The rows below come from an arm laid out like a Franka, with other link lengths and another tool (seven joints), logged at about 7 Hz.
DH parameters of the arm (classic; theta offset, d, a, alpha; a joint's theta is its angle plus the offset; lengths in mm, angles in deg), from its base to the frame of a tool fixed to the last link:
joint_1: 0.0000 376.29 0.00 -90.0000
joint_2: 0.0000 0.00 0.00 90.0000
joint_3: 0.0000 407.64 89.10 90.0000
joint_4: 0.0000 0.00 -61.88 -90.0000
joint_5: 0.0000 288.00 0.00 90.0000
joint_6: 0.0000 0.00 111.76 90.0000
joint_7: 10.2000 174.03 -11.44 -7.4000
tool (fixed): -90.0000 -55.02 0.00 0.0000
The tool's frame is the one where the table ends.
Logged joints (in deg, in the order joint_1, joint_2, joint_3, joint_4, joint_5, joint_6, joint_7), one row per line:
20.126, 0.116, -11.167, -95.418, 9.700, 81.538, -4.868
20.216, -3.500, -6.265, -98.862, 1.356, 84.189, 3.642
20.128, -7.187, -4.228, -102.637, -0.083, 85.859, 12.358
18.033, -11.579, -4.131, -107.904, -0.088, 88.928, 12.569
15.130, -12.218, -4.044, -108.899, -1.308, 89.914, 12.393
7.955, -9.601, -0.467, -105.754, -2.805, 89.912, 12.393
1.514, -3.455, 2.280, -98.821, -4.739, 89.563, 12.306
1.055, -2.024, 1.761, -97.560, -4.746, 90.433, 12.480
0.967, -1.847, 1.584, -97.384, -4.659, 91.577, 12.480
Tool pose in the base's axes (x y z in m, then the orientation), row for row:
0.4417, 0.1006, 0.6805, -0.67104, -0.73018, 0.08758, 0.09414
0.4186, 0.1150, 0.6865, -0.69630, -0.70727, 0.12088, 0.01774
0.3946, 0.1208, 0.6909, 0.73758, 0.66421, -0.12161, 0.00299
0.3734, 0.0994, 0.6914, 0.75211, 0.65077, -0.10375, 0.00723
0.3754, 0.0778, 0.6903, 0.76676, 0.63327, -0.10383, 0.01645
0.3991, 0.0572, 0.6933, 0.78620, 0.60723, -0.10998, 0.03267
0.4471, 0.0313, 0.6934, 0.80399, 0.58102, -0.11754, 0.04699
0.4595, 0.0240, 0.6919, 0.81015, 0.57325, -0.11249, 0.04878
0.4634, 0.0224, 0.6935, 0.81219, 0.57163, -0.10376, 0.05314
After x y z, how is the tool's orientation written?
As a quaternion, x y z w.
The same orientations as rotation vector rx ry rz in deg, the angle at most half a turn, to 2 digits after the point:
-114.04, -124.10, 14.88
-123.94, -125.89, 21.52
132.51, 119.33, -21.85
134.76, 116.60, -18.59
136.59, 112.81, -18.50
138.65, 107.08, -19.39
140.54, 101.57, -20.55
141.47, 100.10, -19.64
141.45, 99.55, -18.07

